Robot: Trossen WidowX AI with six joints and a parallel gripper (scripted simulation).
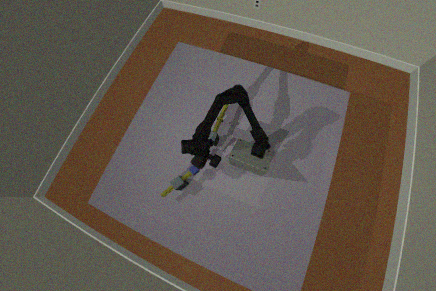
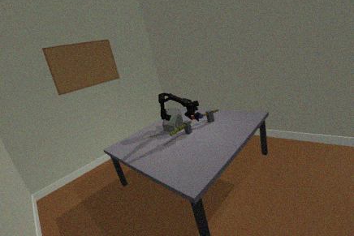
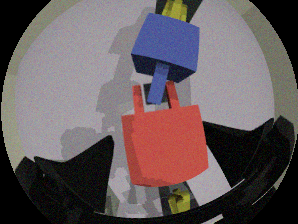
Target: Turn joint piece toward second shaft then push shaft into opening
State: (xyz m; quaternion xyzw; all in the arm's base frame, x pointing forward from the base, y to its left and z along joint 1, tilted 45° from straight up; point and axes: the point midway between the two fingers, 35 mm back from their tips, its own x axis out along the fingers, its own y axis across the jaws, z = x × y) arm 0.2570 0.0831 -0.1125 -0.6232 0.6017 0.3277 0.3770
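The red square joint piece is 1 cm to the left of my gripper tip and 3 cm above it.
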